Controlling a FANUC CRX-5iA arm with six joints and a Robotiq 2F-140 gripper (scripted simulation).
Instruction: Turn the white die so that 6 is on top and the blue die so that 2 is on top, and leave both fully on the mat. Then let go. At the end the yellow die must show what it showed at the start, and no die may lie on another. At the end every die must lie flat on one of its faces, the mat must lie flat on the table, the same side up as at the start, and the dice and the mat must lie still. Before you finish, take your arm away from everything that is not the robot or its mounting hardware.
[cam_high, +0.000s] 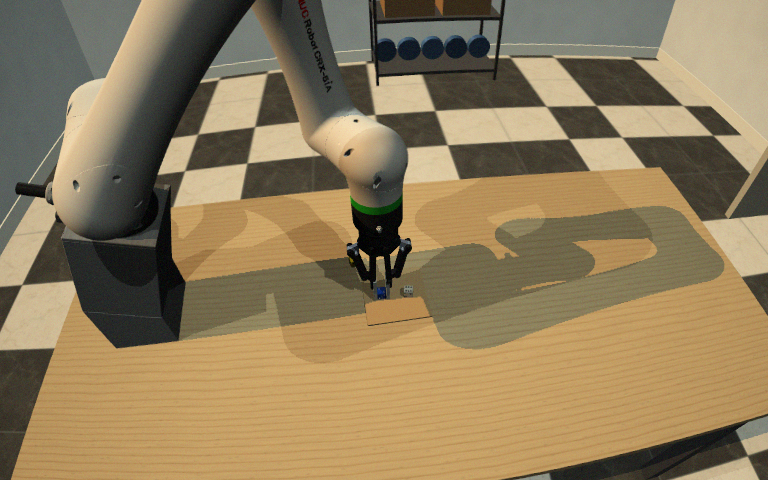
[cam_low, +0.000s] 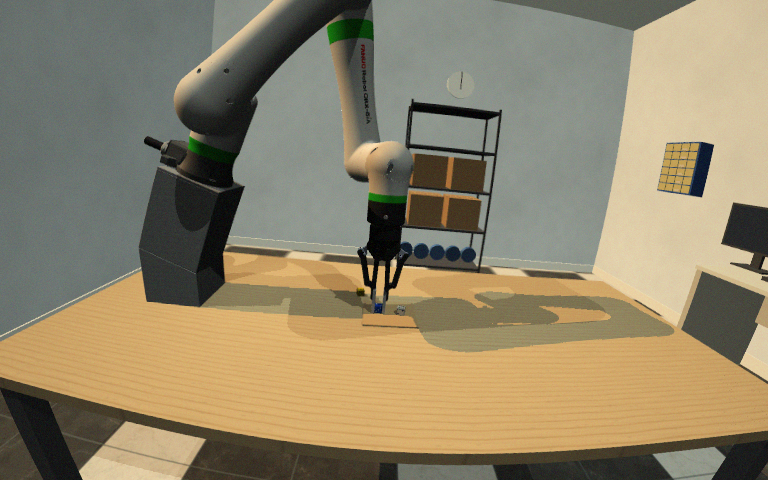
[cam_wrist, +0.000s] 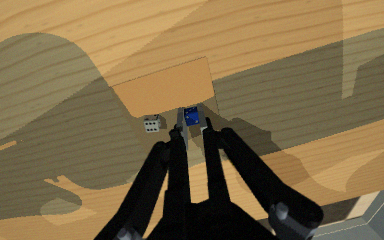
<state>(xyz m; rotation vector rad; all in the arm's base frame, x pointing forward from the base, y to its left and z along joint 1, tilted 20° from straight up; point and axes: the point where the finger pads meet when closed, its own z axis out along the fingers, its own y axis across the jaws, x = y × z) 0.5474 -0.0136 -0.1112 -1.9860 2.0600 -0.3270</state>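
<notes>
My hand is 20 mm above the blue die. From my hand the other things lie so: white die 60 mm ahead, 30 mm below; then tan mat 30 mm ahead, 40 mm below; then yellow die 50 mm behind, 110 mm to the left, 30 mm below.
</notes>
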